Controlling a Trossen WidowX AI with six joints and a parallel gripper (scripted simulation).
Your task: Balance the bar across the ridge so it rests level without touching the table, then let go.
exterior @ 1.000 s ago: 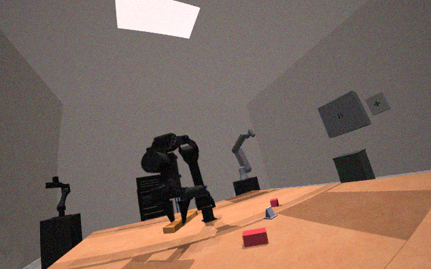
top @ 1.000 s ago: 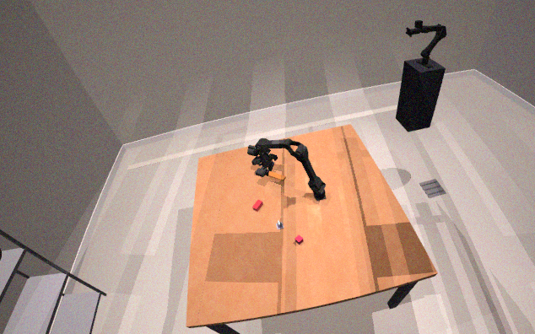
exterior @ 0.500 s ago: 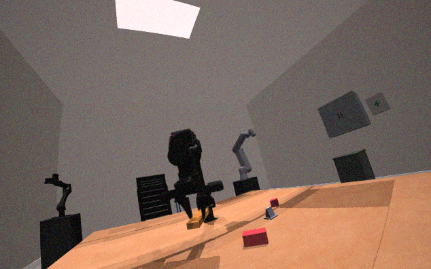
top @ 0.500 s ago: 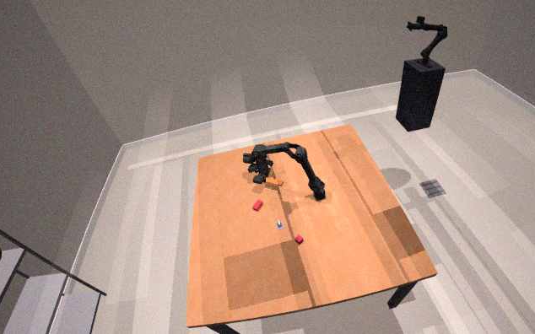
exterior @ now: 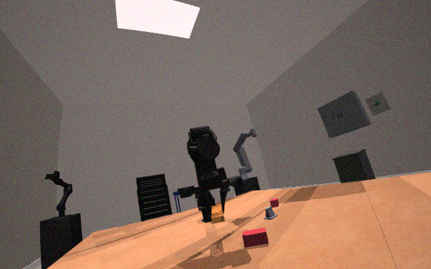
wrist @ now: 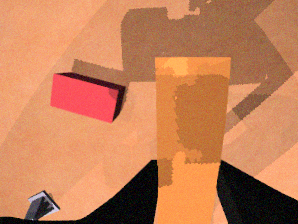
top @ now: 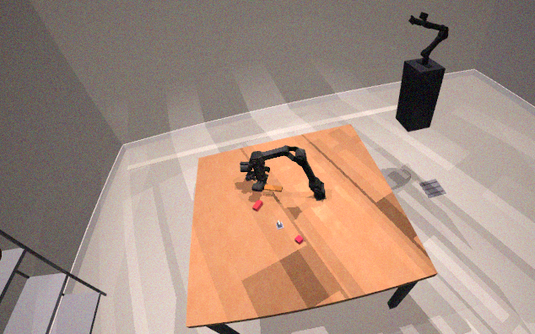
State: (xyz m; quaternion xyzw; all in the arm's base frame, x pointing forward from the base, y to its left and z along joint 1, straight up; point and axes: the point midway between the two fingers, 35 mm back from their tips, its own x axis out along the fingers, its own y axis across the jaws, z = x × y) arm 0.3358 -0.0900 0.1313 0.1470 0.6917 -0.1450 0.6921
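Right now the red block is 80 mm below my gripper tip, 70 mm to the left of it and 60 mm ahead of it. Round my gripper tip: orange bar 30 mm behind, 10 mm to the left.
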